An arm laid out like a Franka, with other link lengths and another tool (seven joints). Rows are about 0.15 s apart.
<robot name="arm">
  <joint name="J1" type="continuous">
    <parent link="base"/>
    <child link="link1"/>
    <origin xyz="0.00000 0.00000 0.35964" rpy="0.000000 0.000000 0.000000"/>
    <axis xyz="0 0 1"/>
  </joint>
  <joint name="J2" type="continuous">
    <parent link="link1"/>
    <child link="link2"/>
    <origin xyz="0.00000 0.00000 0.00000" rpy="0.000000 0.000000 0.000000"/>
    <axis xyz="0 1 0"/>
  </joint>
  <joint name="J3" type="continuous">
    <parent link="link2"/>
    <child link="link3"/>
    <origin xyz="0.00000 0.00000 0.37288" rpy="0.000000 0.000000 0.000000"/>
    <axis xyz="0 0 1"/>
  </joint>
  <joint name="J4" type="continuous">
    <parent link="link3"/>
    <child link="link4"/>
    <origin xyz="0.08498 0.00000 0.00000" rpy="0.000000 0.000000 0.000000"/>
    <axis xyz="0 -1 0"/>
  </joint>
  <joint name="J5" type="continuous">
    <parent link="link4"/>
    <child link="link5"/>
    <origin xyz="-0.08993 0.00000 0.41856" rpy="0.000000 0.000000 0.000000"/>
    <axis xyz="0 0 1"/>
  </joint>
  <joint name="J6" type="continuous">
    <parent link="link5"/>
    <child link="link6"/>
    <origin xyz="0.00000 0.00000 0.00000" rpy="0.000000 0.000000 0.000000"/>
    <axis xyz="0 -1 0"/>
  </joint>
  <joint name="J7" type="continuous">
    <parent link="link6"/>
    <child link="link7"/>
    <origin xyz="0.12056 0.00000 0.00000" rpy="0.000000 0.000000 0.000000"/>
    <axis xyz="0 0 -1"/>
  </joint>
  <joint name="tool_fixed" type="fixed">
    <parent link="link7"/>
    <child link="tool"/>
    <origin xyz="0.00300 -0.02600 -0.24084" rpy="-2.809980 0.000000 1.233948"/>
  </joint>
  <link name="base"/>
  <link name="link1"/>
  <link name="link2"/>
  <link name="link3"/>
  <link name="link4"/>
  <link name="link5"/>
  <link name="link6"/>
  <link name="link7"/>
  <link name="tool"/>
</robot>
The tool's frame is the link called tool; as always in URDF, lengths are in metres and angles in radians. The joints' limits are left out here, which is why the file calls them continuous.
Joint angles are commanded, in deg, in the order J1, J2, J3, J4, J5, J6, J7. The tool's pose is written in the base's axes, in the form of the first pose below.
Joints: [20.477, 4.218, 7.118, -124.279, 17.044, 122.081, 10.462]
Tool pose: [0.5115 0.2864 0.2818 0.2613 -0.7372 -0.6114 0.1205]
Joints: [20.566, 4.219, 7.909, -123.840, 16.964, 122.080, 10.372]
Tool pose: [0.5102 0.2957 0.2855 0.2594 -0.7317 -0.6190 0.1190]
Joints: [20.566, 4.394, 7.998, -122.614, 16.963, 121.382, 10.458]
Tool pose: [0.5147 0.3001 0.2930 0.2598 -0.7304 -0.6210 0.1161]
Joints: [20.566, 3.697, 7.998, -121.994, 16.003, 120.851, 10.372]
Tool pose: [0.5183 0.2997 0.3044 0.2513 -0.7279 -0.6280 0.1124]
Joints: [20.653, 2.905, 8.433, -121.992, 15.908, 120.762, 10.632]
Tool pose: [0.5158 0.3043 0.3124 0.2484 -0.7262 -0.6318 0.1081]
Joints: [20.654, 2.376, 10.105, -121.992, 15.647, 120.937, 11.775]
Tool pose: [0.5076 0.3189 0.3183 0.2446 -0.7231 -0.6371 0.1066]
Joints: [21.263, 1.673, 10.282, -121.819, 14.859, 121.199, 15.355]
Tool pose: [0.5052 0.3247 0.3275 0.2386 -0.7379 -0.6233 0.1006]
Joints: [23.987, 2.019, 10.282, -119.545, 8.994, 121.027, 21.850]
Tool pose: [0.5068 0.3432 0.3434 0.1967 -0.7506 -0.6228 0.0997]
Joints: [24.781, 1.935, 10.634, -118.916, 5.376, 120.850, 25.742]
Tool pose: [0.5066 0.3472 0.3500 0.1711 -0.7607 -0.6181 0.0996]
